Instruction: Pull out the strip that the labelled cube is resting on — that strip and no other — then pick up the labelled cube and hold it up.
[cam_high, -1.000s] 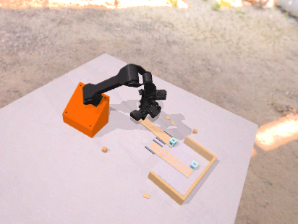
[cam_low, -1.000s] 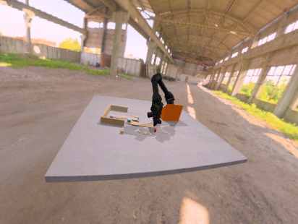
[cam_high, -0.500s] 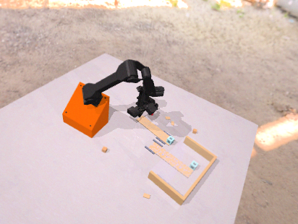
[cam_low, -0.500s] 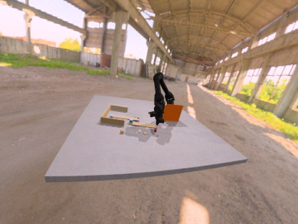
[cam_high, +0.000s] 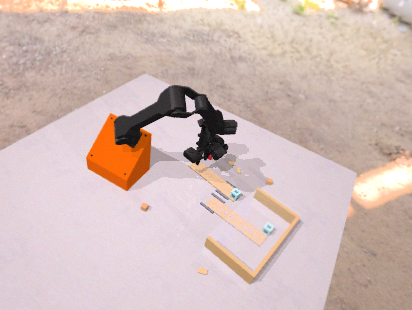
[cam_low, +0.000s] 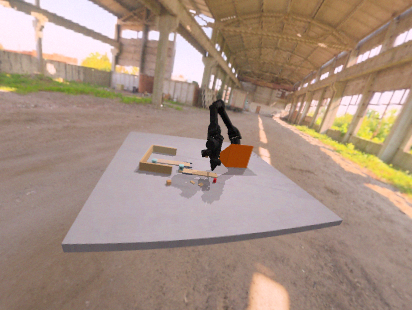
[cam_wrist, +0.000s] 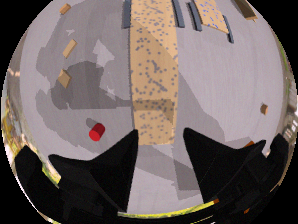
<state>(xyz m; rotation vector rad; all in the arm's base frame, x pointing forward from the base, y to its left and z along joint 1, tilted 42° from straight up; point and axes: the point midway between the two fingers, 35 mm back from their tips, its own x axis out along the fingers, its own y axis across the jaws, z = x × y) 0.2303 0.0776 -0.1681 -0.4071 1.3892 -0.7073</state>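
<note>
My gripper tip is now 90 mm to the right of the red cube and 30 mm above it. The rest, counted from my gripper tip: tan chip (240 mm ahead, 380 mm to the right, 40 mm below).
</note>
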